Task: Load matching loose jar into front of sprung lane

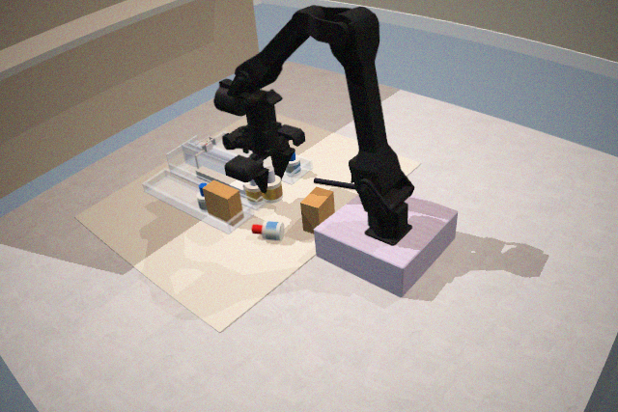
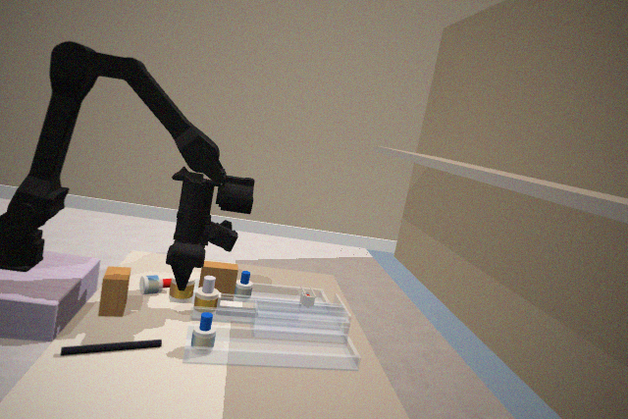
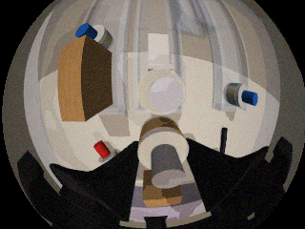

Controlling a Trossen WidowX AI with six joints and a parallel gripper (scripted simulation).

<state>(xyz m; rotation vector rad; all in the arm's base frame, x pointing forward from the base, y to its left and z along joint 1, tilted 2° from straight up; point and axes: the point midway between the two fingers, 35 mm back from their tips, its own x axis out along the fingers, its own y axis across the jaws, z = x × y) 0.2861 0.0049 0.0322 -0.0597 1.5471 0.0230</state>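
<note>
My gripper tip is 60 mm short of the brown box, 80 mm to the right of it and 20 mm above it. From my gripper tip the other things lie so: black rod: 80 mm behind, 140 mm to the right, 50 mm below; clear lane: 200 mm ahead, 10 mm to the right, 40 mm below.
</note>
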